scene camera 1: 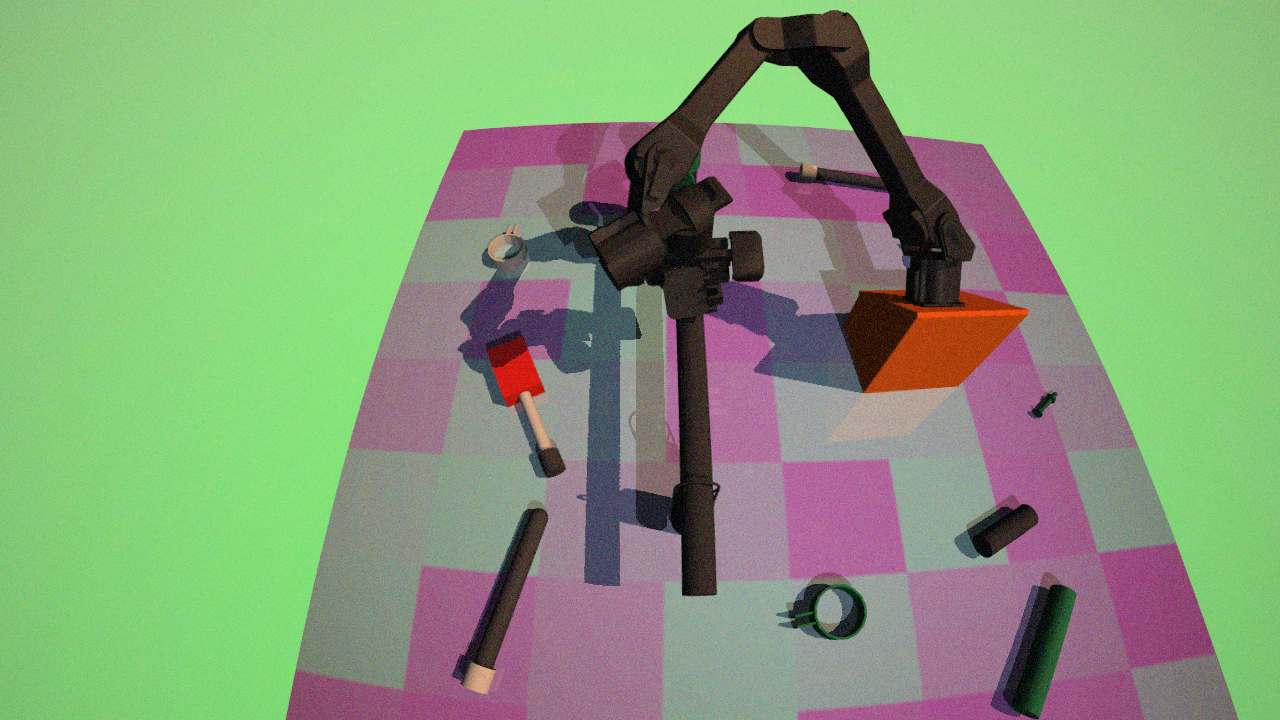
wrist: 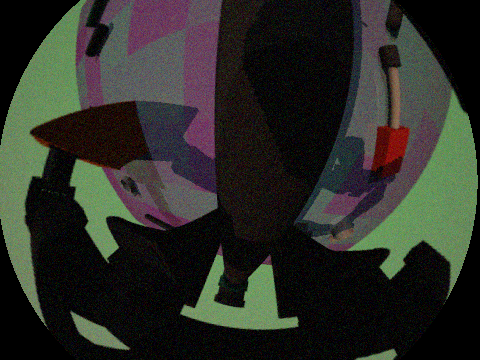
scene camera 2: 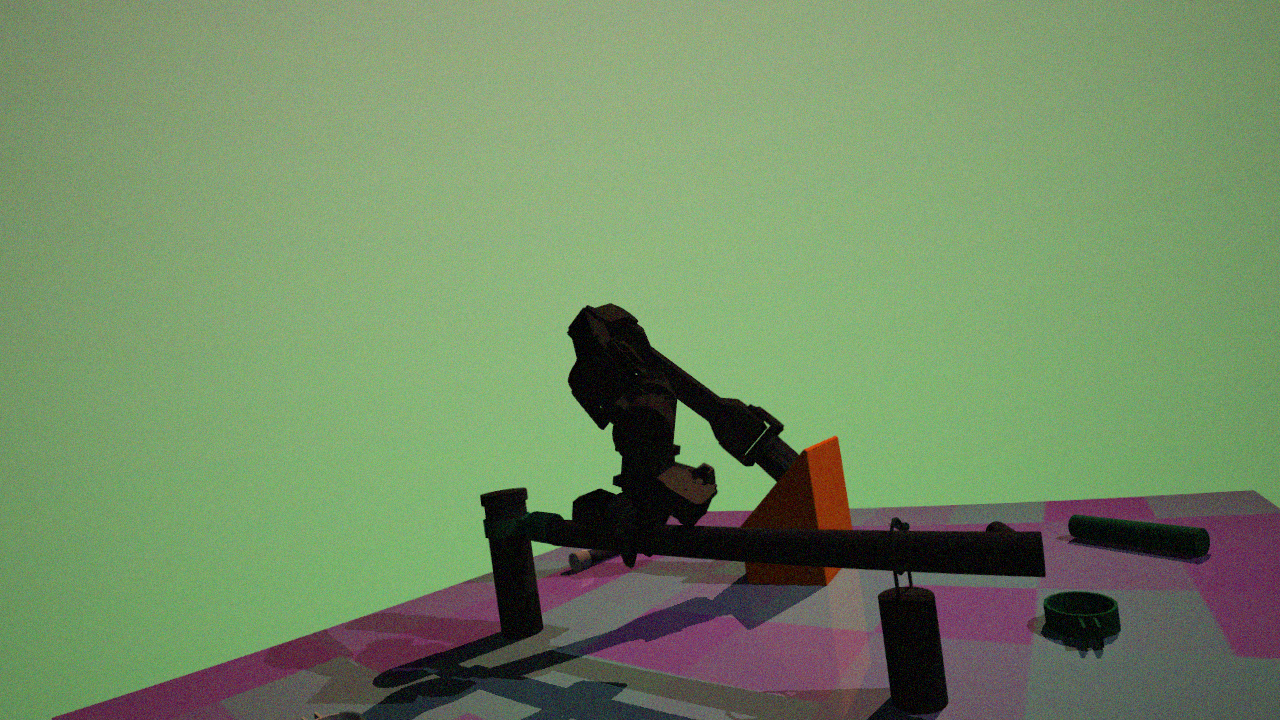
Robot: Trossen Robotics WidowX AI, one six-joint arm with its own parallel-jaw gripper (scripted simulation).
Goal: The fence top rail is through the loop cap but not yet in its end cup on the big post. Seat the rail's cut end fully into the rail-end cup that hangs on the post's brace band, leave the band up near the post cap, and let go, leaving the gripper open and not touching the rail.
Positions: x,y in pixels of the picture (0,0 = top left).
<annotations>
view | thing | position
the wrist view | my gripper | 249,211
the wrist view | top rail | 282,81
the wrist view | red-headed mallet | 392,139
</annotations>
